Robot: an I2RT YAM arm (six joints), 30 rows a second.
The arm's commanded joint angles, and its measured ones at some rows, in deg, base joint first. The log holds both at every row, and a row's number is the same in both.
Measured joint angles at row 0: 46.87, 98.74, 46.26, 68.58, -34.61, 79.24
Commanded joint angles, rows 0 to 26: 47.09, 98.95, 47.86, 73.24, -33.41, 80.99; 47.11, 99.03, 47.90, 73.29, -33.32, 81.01; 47.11, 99.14, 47.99, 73.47, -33.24, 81.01; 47.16, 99.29, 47.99, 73.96, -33.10, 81.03; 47.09, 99.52, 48.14, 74.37, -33.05, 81.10; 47.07, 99.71, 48.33, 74.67, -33.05, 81.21; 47.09, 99.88, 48.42, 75.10, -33.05, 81.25; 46.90, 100.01, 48.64, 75.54, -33.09, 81.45; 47.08, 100.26, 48.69, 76.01, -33.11, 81.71; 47.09, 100.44, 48.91, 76.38, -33.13, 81.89; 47.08, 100.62, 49.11, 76.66, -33.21, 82.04; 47.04, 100.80, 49.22, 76.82, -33.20, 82.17; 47.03, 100.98, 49.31, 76.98, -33.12, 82.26; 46.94, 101.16, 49.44, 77.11, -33.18, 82.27; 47.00, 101.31, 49.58, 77.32, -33.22, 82.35; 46.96, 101.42, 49.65, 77.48, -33.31, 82.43; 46.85, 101.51, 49.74, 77.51, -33.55, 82.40; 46.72, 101.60, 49.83, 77.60, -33.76, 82.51; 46.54, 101.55, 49.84, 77.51, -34.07, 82.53; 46.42, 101.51, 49.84, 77.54, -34.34, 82.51; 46.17, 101.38, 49.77, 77.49, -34.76, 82.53; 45.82, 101.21, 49.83, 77.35, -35.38, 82.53; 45.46, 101.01, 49.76, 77.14, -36.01, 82.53; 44.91, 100.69, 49.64, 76.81, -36.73, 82.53; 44.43, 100.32, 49.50, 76.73, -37.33, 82.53; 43.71, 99.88, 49.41, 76.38, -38.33, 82.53; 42.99, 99.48, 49.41, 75.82, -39.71, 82.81
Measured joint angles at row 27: 44.62, 101.25, 47.90, 73.01, -36.45, 81.71
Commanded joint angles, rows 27 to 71: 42.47, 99.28, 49.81, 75.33, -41.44, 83.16; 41.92, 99.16, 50.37, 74.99, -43.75, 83.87; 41.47, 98.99, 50.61, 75.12, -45.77, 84.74; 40.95, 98.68, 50.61, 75.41, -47.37, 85.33; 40.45, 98.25, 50.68, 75.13, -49.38, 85.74; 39.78, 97.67, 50.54, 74.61, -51.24, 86.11; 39.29, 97.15, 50.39, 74.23, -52.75, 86.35; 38.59, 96.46, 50.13, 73.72, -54.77, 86.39; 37.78, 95.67, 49.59, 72.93, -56.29, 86.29; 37.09, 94.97, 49.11, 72.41, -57.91, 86.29; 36.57, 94.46, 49.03, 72.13, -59.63, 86.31; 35.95, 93.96, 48.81, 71.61, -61.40, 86.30; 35.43, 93.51, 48.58, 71.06, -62.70, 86.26; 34.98, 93.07, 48.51, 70.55, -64.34, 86.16; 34.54, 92.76, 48.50, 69.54, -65.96, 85.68; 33.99, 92.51, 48.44, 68.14, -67.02, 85.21; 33.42, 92.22, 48.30, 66.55, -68.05, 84.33; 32.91, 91.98, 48.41, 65.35, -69.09, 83.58; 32.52, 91.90, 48.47, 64.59, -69.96, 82.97; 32.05, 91.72, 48.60, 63.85, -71.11, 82.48; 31.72, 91.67, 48.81, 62.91, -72.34, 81.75; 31.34, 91.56, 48.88, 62.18, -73.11, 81.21; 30.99, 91.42, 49.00, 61.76, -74.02, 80.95; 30.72, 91.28, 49.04, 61.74, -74.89, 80.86; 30.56, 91.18, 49.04, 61.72, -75.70, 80.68; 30.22, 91.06, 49.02, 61.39, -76.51, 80.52; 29.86, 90.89, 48.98, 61.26, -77.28, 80.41; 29.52, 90.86, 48.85, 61.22, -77.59, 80.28; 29.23, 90.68, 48.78, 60.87, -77.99, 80.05; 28.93, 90.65, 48.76, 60.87, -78.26, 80.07; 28.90, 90.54, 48.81, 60.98, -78.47, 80.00; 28.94, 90.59, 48.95, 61.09, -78.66, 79.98; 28.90, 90.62, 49.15, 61.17, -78.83, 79.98; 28.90, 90.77, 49.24, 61.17, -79.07, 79.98; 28.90, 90.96, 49.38, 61.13, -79.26, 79.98; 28.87, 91.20, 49.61, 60.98, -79.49, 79.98; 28.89, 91.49, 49.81, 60.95, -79.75, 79.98; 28.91, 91.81, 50.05, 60.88, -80.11, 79.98; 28.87, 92.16, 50.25, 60.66, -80.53, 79.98; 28.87, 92.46, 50.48, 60.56, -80.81, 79.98; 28.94, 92.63, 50.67, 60.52, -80.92, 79.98; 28.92, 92.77, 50.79, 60.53, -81.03, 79.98; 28.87, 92.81, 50.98, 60.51, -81.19, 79.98; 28.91, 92.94, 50.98, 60.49, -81.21, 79.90; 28.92, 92.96, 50.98, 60.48, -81.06, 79.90
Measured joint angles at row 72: 29.08, 92.73, 48.60, 58.22, -79.37, 82.04
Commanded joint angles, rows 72 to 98: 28.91, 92.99, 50.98, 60.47, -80.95, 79.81; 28.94, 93.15, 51.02, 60.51, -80.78, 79.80; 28.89, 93.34, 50.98, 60.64, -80.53, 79.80; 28.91, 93.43, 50.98, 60.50, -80.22, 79.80; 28.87, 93.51, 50.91, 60.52, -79.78, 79.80; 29.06, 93.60, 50.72, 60.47, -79.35, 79.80; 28.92, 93.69, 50.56, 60.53, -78.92, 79.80; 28.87, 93.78, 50.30, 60.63, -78.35, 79.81; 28.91, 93.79, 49.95, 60.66, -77.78, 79.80; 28.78, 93.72, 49.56, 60.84, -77.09, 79.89; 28.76, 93.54, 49.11, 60.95, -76.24, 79.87; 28.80, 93.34, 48.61, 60.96, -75.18, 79.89; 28.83, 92.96, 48.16, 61.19, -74.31, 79.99; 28.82, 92.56, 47.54, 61.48, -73.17, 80.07; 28.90, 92.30, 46.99, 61.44, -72.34, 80.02; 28.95, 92.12, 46.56, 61.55, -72.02, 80.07; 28.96, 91.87, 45.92, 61.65, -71.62, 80.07; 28.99, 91.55, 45.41, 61.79, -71.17, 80.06; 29.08, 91.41, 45.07, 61.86, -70.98, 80.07; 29.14, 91.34, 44.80, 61.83, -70.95, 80.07; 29.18, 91.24, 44.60, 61.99, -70.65, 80.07; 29.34, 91.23, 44.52, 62.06, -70.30, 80.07; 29.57, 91.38, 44.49, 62.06, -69.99, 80.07; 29.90, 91.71, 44.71, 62.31, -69.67, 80.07; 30.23, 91.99, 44.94, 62.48, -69.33, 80.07; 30.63, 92.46, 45.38, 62.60, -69.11, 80.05; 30.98, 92.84, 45.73, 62.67, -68.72, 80.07
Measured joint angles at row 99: 29.87, 93.21, 44.80, 59.61, -70.37, 81.01
